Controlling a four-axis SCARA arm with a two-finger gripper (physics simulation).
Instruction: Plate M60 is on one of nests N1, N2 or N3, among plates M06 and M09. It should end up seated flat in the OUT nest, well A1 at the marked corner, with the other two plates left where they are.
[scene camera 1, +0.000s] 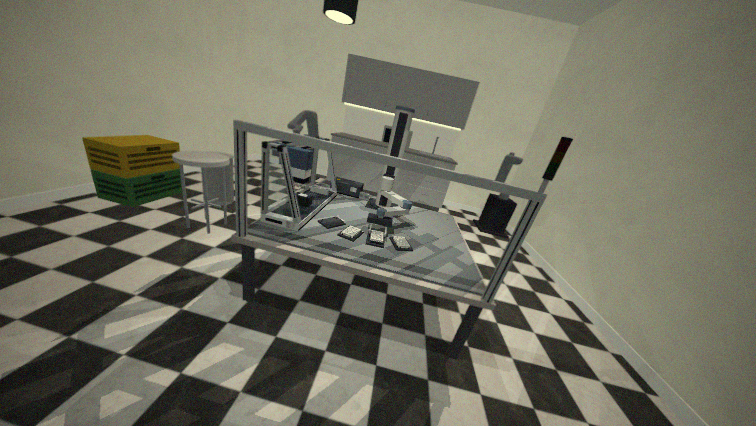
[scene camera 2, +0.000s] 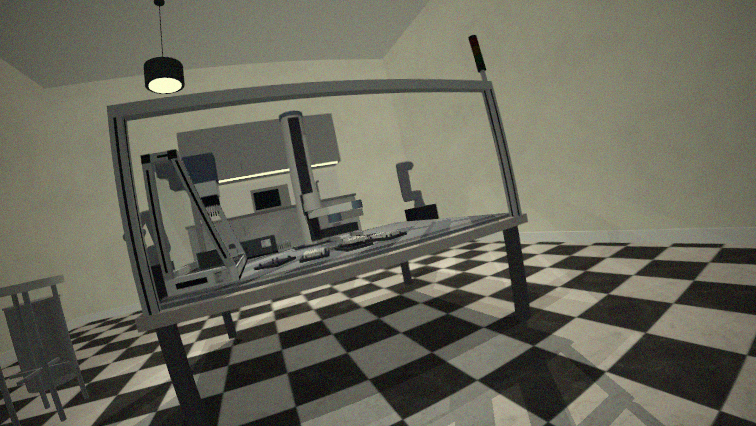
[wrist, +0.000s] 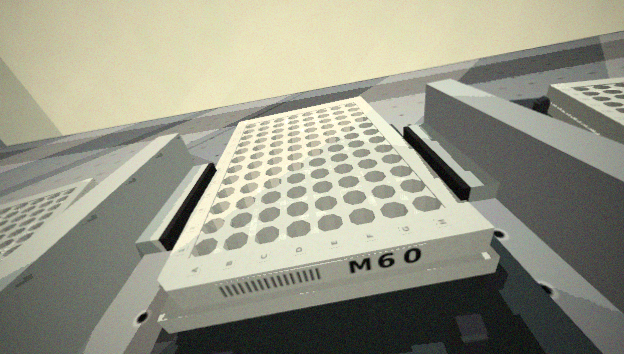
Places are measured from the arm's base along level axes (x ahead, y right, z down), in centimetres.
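Where they show: gripper, between the fingertips: (scene camera 1: 377, 233) (scene camera 2: 351, 236) (wrist: 303, 132); arm's base, origin of its link: (scene camera 1: 382, 206).
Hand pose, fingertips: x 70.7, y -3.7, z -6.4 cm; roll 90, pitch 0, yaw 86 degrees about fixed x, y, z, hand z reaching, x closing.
Each offset is from my fingertips to the top centre of the thing. "spot": to the spot under its first point.
Plate M60 {dx +0.3, dy -0.2, dz +0.9 cm} (wrist: 295, 190) (scene camera 1: 376, 236), a white multiwell plate, is between the two black pads of my gripper (wrist: 303, 132). The pads lie against its long sides, so the gripper is shut on it. In the wrist view it looks level, low over a dark nest {dx +0.2, dy +0.3, dz +2.9 cm} (wrist: 400, 316), with its A1 corner at the near left. How far it is from that nest, and the nest's label, I cannot tell. White plates stand on its left (wrist: 35, 220) (scene camera 1: 350, 231) and right (wrist: 600, 100) (scene camera 1: 402, 242); their labels are unreadable. A dark empty nest {dx -8.4, dy +34.0, dz +2.9 cm} (scene camera 1: 331, 222) lies farther left.
An aluminium frame with a blue-topped unit {spot: dx +7.1, dy +53.8, dz -39.3 cm} (scene camera 1: 301, 158) (scene camera 2: 201, 169) stands at the table's left end. The arm's column (scene camera 1: 399, 134) (scene camera 2: 299, 158) rises behind the plates. A guard frame's top beam {spot: dx +33.7, dy +10.1, dz -54.6 cm} (scene camera 1: 370, 154) (scene camera 2: 317, 88) spans the table's front. A dark box {spot: dx -74.1, dy +40.5, dz -4.3 cm} (scene camera 1: 348, 186) stands at the back.
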